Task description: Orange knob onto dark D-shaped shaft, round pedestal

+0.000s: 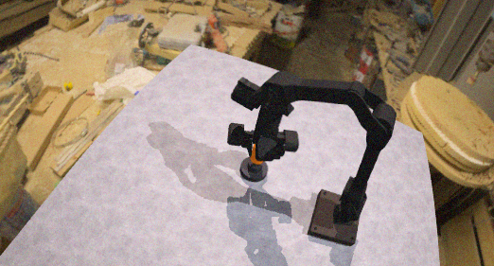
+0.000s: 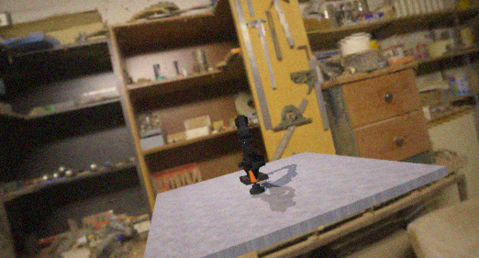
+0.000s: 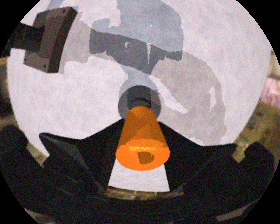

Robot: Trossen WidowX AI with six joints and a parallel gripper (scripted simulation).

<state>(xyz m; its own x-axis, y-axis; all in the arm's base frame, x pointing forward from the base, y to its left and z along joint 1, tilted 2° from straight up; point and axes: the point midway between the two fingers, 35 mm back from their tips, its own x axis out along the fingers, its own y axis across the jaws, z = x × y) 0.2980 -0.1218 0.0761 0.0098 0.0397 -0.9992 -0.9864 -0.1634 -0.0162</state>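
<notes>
Now: gripper tip 4 cm above the round dark pedestal. Also, from my gripper tip: orange knob (2 cm above).
</notes>
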